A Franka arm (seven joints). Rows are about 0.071 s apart.
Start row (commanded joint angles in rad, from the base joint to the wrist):
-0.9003, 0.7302, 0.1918, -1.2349, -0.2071, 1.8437, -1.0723
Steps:
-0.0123, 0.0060, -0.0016, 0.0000, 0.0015, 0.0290, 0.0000
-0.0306, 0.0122, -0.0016, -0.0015, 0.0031, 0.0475, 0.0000
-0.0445, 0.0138, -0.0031, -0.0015, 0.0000, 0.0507, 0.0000
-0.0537, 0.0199, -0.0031, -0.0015, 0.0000, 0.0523, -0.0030
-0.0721, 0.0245, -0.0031, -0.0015, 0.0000, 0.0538, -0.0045
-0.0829, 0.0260, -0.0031, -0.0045, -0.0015, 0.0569, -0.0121
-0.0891, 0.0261, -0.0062, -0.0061, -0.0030, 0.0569, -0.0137
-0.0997, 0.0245, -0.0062, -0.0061, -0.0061, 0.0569, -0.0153
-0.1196, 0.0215, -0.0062, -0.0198, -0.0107, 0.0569, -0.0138
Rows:
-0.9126, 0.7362, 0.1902, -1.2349, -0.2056, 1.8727, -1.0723
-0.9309, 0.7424, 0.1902, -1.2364, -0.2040, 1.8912, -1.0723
-0.9448, 0.7440, 0.1887, -1.2364, -0.2071, 1.8944, -1.0723
-0.9540, 0.7501, 0.1887, -1.2364, -0.2071, 1.8960, -1.0753
-0.9724, 0.7547, 0.1887, -1.2364, -0.2071, 1.8975, -1.0768
-0.9832, 0.7562, 0.1887, -1.2394, -0.2086, 1.9006, -1.0844
-0.9894, 0.7563, 0.1856, -1.2410, -0.2101, 1.9006, -1.0860
-1.0000, 0.7547, 0.1856, -1.2410, -0.2132, 1.9006, -1.0876
-1.0199, 0.7517, 0.1856, -1.2547, -0.2178, 1.9006, -1.0861

